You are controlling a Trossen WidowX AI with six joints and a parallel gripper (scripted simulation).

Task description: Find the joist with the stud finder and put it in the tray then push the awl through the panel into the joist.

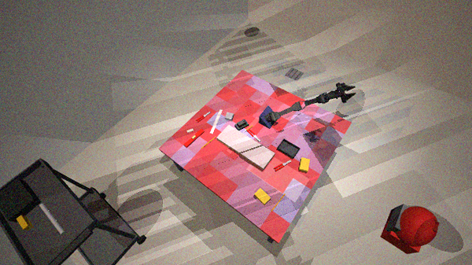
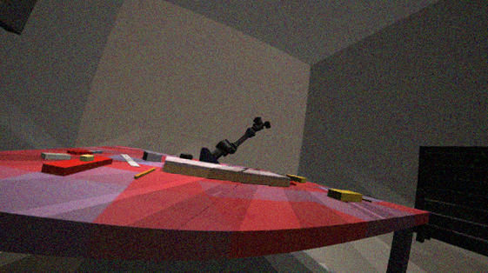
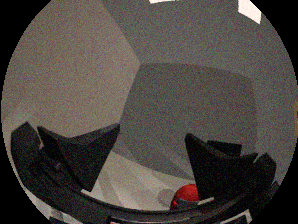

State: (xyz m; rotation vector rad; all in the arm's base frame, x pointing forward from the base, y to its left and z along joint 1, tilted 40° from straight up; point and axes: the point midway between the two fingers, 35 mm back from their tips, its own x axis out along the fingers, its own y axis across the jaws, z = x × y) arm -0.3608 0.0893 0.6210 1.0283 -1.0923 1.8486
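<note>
Now: the stud finder 620 mm ahead of my gripper tip, 640 mm to the right of it and 410 mm below it. Also, from my gripper tip: black tray: 540 mm ahead, 160 mm to the right, 440 mm below; white ruler: 770 mm ahead, 870 mm to the right, 450 mm below; grey block: 650 mm ahead, 800 mm to the right, 430 mm below.
</note>
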